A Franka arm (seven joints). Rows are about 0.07 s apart.
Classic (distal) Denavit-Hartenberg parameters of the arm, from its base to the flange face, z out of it. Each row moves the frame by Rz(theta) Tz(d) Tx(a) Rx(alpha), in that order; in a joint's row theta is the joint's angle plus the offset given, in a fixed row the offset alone. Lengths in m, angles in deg.
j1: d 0.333; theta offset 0; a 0; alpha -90
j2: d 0; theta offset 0; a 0; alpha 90
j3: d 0.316; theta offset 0; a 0.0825; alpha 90
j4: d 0; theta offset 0; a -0.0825; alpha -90
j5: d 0.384; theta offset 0; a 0; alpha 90
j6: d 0; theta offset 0; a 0.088; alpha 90
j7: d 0.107; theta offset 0; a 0; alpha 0
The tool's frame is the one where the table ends.
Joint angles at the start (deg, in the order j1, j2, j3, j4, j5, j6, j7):
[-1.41 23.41 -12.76 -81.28 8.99 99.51 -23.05]
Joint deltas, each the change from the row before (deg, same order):
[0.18 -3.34 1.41 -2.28 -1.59 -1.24 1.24]
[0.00 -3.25 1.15 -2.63 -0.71 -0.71 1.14]
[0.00 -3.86 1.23 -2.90 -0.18 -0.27 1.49]
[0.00 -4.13 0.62 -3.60 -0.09 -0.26 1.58]
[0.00 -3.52 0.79 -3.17 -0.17 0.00 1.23]
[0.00 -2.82 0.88 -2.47 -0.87 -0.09 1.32]
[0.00 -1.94 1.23 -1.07 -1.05 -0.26 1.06]
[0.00 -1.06 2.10 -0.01 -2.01 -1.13 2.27]
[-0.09 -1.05 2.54 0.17 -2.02 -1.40 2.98]
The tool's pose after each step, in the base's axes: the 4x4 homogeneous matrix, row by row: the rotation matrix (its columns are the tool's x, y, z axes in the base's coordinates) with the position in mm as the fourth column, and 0 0 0 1 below. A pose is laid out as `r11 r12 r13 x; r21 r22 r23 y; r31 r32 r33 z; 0 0 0 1`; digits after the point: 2 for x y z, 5 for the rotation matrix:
0.98730 0.14218 -0.07093 645.87; 0.14751 -0.98608 0.07671 -113.71; -0.05903 -0.08620 -0.99453 480.18; 0 0 0 1
0.98703 0.14187 -0.07515 631.92; 0.14781 -0.98574 0.08046 -103.25; -0.06266 -0.09052 -0.99392 493.33; 0 0 0 1
0.98853 0.13666 -0.06434 616.03; 0.14215 -0.98572 0.09026 -91.09; -0.05108 -0.09837 -0.99384 510.81; 0 0 0 1
0.99105 0.11933 -0.05978 596.17; 0.12489 -0.98711 0.10007 -84.43; -0.04707 -0.10664 -0.99318 524.45; 0 0 0 1
0.99221 0.11188 -0.05483 579.24; 0.11718 -0.98749 0.10554 -76.24; -0.04233 -0.11115 -0.99290 534.37; 0 0 0 1
0.99279 0.10709 -0.05381 565.36; 0.11191 -0.98903 0.09637 -68.37; -0.04290 -0.10169 -0.99389 541.89; 0 0 0 1
0.99231 0.11433 -0.04751 556.87; 0.11788 -0.98979 0.08015 -57.72; -0.03786 -0.08513 -0.99565 551.54; 0 0 0 1
0.99152 0.11784 -0.05488 551.98; 0.12037 -0.99169 0.04534 -40.35; -0.04908 -0.05156 -0.99746 559.93; 0 0 0 1
0.99157 0.11414 -0.06132 546.33; 0.11483 -0.99335 0.00789 -19.88; -0.06001 -0.01487 -0.99809 569.36; 0 0 0 1

